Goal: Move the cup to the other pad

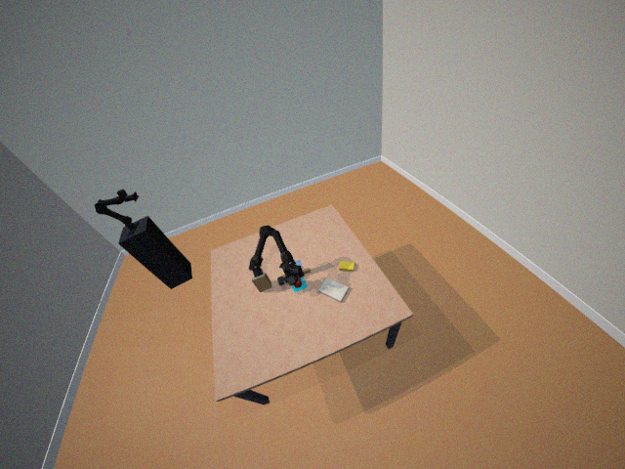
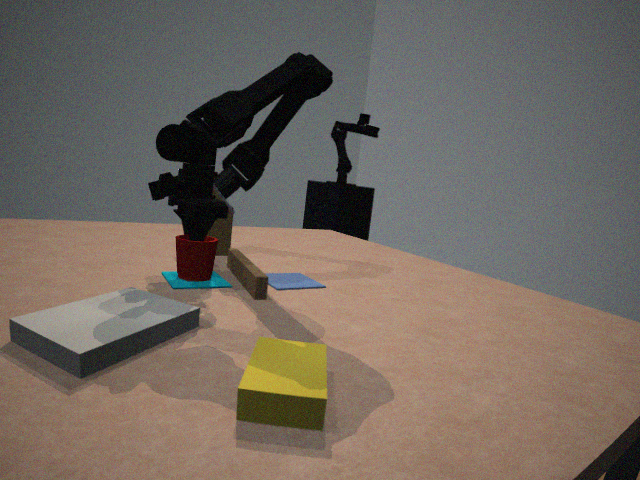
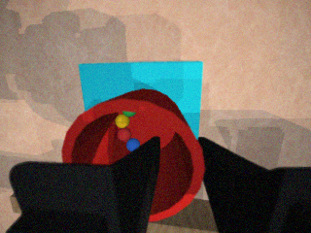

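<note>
The red cup lies 3 cm ahead of my gripper tip and 1 cm below it. Also, from my gripper tip: blue marble 4 cm ahead, 3 cm below, 1 cm to the left; then low wooden bar 8 cm to the left, 6 cm ahead, 4 cm below; then cyan pad 5 cm below, 3 cm ahead.
</note>
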